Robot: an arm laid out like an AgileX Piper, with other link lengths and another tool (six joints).
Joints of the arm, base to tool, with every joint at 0 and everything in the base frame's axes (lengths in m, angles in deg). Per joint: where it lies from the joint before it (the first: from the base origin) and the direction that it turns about. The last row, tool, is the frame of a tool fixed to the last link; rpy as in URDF.
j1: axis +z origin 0 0 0.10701
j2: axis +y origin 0 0 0
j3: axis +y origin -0.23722 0 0.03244
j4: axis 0.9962 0 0.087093 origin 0.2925 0 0.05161
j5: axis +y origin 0 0 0
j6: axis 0.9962 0 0.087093 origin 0.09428 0 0.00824
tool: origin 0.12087 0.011 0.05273 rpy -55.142 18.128 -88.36
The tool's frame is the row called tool.
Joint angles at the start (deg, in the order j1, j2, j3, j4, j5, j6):
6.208, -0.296, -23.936, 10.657, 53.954, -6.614
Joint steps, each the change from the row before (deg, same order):
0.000, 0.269, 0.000, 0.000, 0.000, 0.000
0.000, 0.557, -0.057, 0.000, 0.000, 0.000
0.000, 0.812, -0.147, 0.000, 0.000, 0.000
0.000, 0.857, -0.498, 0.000, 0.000, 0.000
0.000, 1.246, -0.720, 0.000, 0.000, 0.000
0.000, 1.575, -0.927, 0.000, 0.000, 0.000
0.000, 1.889, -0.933, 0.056, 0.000, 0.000
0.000, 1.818, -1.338, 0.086, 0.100, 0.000
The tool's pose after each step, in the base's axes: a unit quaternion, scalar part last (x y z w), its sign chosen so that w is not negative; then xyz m. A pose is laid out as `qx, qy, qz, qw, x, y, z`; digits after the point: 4 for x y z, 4 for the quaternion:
-0.4180, 0.5427, -0.3920, 0.6140, 0.2165, 0.0677, 0.2540
-0.4200, 0.5452, -0.3904, 0.6115, 0.2178, 0.0679, 0.2523
-0.4227, 0.5485, -0.3884, 0.6081, 0.2196, 0.0681, 0.2503
-0.4241, 0.5502, -0.3872, 0.6062, 0.2208, 0.0682, 0.2509
-0.4261, 0.5528, -0.3856, 0.6035, 0.2227, 0.0684, 0.2518
-0.4287, 0.5559, -0.3835, 0.6001, 0.2251, 0.0687, 0.2530
-0.4322, 0.5606, -0.3800, 0.5953, 0.2284, 0.0692, 0.2529
-0.4344, 0.5635, -0.3775, 0.5927, 0.2310, 0.0697, 0.2560

